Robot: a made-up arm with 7 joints. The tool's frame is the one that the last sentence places.
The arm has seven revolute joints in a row. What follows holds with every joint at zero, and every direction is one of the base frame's.
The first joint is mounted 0.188 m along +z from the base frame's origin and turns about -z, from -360 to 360 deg.
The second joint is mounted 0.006 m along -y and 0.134 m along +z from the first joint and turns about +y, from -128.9 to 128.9 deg.
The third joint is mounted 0.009 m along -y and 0.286 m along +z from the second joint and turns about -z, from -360 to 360 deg.
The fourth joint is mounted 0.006 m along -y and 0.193 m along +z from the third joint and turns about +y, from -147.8 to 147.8 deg.
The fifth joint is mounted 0.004 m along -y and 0.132 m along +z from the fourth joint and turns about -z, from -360 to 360 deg.
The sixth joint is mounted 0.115 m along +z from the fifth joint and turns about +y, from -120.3 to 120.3 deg.
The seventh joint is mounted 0.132 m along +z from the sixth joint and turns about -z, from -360 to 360 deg.
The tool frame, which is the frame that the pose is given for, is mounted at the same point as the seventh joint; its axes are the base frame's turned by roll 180, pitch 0 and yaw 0 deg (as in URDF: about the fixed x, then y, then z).
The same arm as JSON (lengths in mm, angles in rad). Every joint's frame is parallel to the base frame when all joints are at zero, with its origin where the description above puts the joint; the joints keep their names.
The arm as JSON. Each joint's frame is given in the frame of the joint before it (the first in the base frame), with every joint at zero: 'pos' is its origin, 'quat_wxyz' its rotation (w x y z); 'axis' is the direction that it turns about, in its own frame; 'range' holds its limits. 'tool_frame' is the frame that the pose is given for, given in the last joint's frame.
{
  "length_unit": "mm",
  "angle_unit": "rad",
  "joints": [
    {
      "joint": "joint 1",
      "pos": [
        0.0,
        0.0,
        188.0
      ],
      "quat_wxyz": [
        1.0,
        0.0,
        0.0,
        0.0
      ],
      "axis": [
        0.0,
        0.0,
        -1.0
      ],
      "range": [
        -6.2832,
        6.2832
      ]
    },
    {
      "joint": "joint 2",
      "pos": [
        0.0,
        -6.0,
        134.0
      ],
      "quat_wxyz": [
        1.0,
        0.0,
        0.0,
        0.0
      ],
      "axis": [
        0.0,
        1.0,
        0.0
      ],
      "range": [
        -2.2497,
        2.2497
      ]
    },
    {
      "joint": "joint 3",
      "pos": [
        0.0,
        -9.0,
        286.0
      ],
      "quat_wxyz": [
        1.0,
        0.0,
        0.0,
        0.0
      ],
      "axis": [
        0.0,
        0.0,
        -1.0
      ],
      "range": [
        -6.2832,
        6.2832
      ]
    },
    {
      "joint": "joint 4",
      "pos": [
        0.0,
        -6.0,
        193.0
      ],
      "quat_wxyz": [
        1.0,
        0.0,
        0.0,
        0.0
      ],
      "axis": [
        0.0,
        1.0,
        0.0
      ],
      "range": [
        -2.5796,
        2.5796
      ]
    },
    {
      "joint": "joint 5",
      "pos": [
        0.0,
        -4.0,
        132.0
      ],
      "quat_wxyz": [
        1.0,
        0.0,
        0.0,
        0.0
      ],
      "axis": [
        0.0,
        0.0,
        -1.0
      ],
      "range": [
        -6.2832,
        6.2832
      ]
    },
    {
      "joint": "joint 6",
      "pos": [
        0.0,
        0.0,
        115.0
      ],
      "quat_wxyz": [
        1.0,
        0.0,
        0.0,
        0.0
      ],
      "axis": [
        0.0,
        1.0,
        0.0
      ],
      "range": [
        -2.0996,
        2.0996
      ]
    },
    {
      "joint": "joint 7",
      "pos": [
        0.0,
        0.0,
        132.0
      ],
      "quat_wxyz": [
        1.0,
        0.0,
        0.0,
        0.0
      ],
      "axis": [
        0.0,
        0.0,
        -1.0
      ],
      "range": [
        -6.2832,
        6.2832
      ]
    }
  ],
  "tool_frame": {
    "pos": [
      0.0,
      0.0,
      0.0
    ],
    "quat_wxyz": [
      0.0,
      1.0,
      0.0,
      0.0
    ]
  }
}

